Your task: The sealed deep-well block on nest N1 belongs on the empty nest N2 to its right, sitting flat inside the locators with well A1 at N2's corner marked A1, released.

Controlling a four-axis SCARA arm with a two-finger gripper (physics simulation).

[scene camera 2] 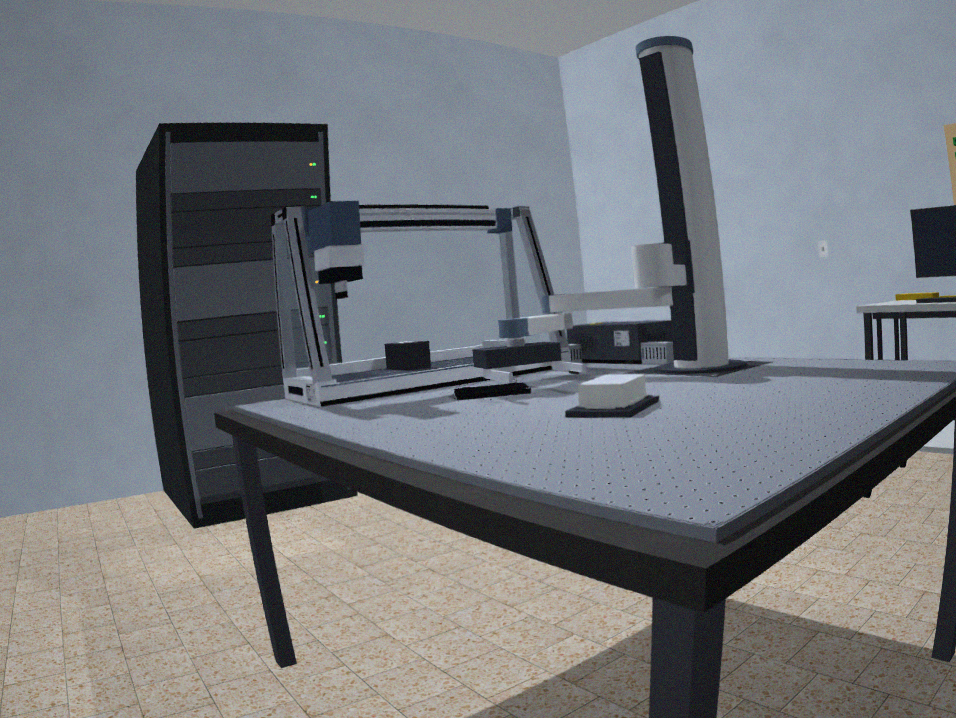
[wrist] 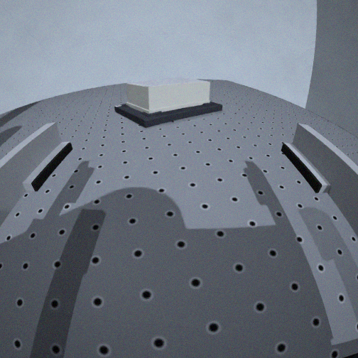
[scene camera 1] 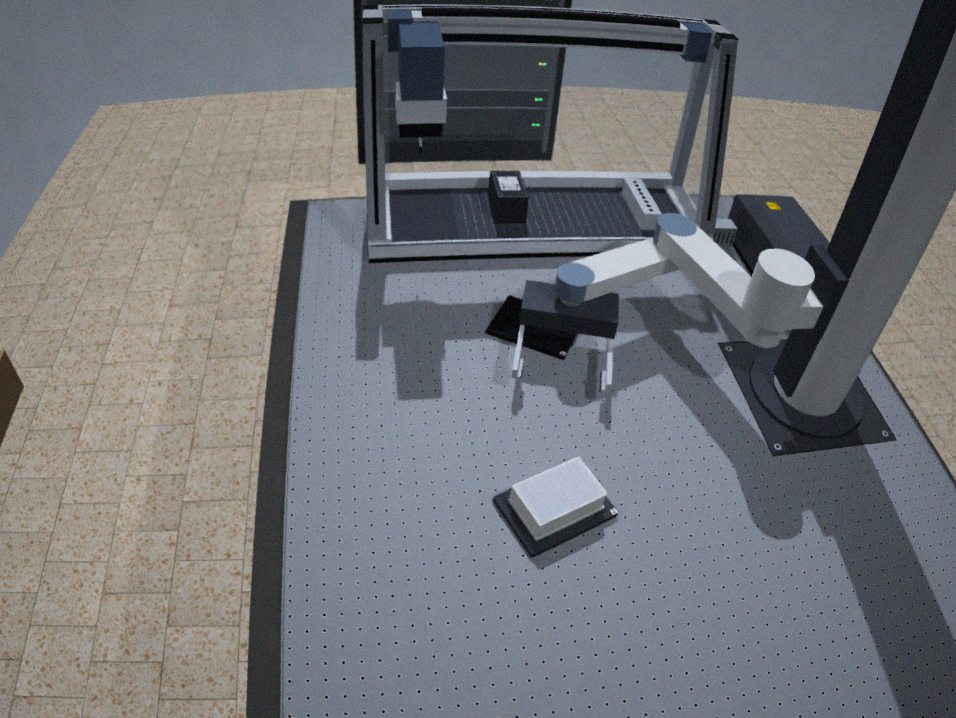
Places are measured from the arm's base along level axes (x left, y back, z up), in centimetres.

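Pixels of known places: gripper, fingertip midpoint: [scene camera 2: 548, 373] [scene camera 1: 561, 381]; arm's base, link origin: [scene camera 2: 701, 372] [scene camera 1: 804, 394].
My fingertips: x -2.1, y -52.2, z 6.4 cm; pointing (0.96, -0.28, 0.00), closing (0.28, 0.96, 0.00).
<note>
For each thing: its top centre in the pictures, then the offset to it from my fingertips. "spot": a spot on its surface instead.
- white sealed block, top centre: [scene camera 1: 560, 489] [scene camera 2: 613, 379] dx +22.9, dy -5.0, dz +0.3 cm
- hanging head, surface spot: [scene camera 1: 421, 65] spot: dx -44.4, dy -21.9, dz +39.9 cm
- black box, surface spot: [scene camera 1: 508, 204] [scene camera 2: 415, 349] spot: dx -49.4, dy -1.7, dz +4.9 cm
- white strip with holes, surface spot: [scene camera 1: 641, 202] spot: dx -51.3, dy +30.4, dz +4.3 cm
The white sealed block [scene camera 1: 557, 494] [scene camera 2: 610, 391] [wrist: 175, 96] sits on a dark nest [scene camera 1: 575, 527] [scene camera 2: 598, 412] [wrist: 172, 117], apparently N1, and looks flat. That nest has a small white corner mark. The other dark nest [scene camera 1: 506, 320] [scene camera 2: 492, 391], apparently N2, is nearer the gantry, partly hidden by the gripper body in scene camera 1, and no block shows on it. The nest labels and the block's well A1 are too small to read. My gripper [scene camera 1: 562, 373] [wrist: 176, 129] is open and empty, above the table between the two nests, with the block beyond its fingers in the wrist view.
A gantry frame [scene camera 1: 463, 248] with a hanging head [scene camera 1: 421, 65] [scene camera 2: 336, 231] stands behind the nests. On its deck are a black box [scene camera 1: 508, 204] [scene camera 2: 407, 354] and a white strip with holes [scene camera 1: 641, 202]. The arm's column [scene camera 1: 873, 255] [scene camera 2: 699, 216] stands at the right.
</note>
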